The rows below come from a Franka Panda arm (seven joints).
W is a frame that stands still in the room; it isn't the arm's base.
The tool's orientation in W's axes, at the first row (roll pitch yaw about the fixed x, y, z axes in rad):
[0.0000, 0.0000, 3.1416]
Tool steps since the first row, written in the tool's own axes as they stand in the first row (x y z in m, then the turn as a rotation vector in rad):
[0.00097, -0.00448, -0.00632, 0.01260, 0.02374, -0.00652]
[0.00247, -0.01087, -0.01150, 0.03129, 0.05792, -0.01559]
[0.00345, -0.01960, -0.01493, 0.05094, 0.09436, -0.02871]
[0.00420, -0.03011, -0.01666, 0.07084, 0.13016, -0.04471]
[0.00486, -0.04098, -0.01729, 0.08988, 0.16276, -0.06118]
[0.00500, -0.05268, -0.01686, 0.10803, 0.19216, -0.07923]
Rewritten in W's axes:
[-0.00097, 0.00448, -0.00632, -0.01260, -0.02374, -0.00652]
[-0.00247, 0.01087, -0.01150, -0.03129, -0.05792, -0.01559]
[-0.00345, 0.01960, -0.01493, -0.05094, -0.09436, -0.02871]
[-0.00420, 0.03011, -0.01666, -0.07084, -0.13016, -0.04471]
[-0.00486, 0.04098, -0.01729, -0.08988, -0.16276, -0.06118]
[-0.00500, 0.05268, -0.01686, -0.10803, -0.19216, -0.07923]

